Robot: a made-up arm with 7 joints. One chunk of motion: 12 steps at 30 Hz.
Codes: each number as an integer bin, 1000 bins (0 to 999) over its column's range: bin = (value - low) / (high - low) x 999, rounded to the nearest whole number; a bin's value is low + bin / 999 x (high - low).
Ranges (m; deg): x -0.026..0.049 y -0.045..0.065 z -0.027..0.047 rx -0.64..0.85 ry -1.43..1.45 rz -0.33..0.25
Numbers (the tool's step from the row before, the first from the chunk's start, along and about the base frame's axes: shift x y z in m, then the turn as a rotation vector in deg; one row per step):
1: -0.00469 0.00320 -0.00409 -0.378 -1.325 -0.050
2: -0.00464 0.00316 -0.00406 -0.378 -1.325 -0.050
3: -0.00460 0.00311 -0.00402 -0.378 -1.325 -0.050
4: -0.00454 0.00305 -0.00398 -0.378 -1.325 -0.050
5: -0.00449 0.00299 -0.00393 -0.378 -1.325 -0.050
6: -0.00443 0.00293 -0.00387 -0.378 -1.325 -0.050
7: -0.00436 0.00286 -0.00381 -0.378 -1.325 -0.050
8: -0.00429 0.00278 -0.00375 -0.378 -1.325 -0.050
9: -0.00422 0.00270 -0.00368 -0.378 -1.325 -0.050
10: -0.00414 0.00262 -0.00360 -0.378 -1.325 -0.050
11: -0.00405 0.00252 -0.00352 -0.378 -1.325 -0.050
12: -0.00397 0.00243 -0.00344 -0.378 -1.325 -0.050
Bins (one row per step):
1: 284 438 309 176 36 482
2: 285 437 310 176 36 482
3: 285 437 310 176 36 482
4: 286 436 311 176 36 482
5: 287 436 311 176 36 482
6: 287 435 312 176 36 482
7: 288 435 313 176 36 482
8: 289 434 314 176 36 482
9: 290 433 315 176 36 482
10: 291 432 316 176 36 482
11: 292 432 317 176 36 482
12: 293 431 318 176 36 482

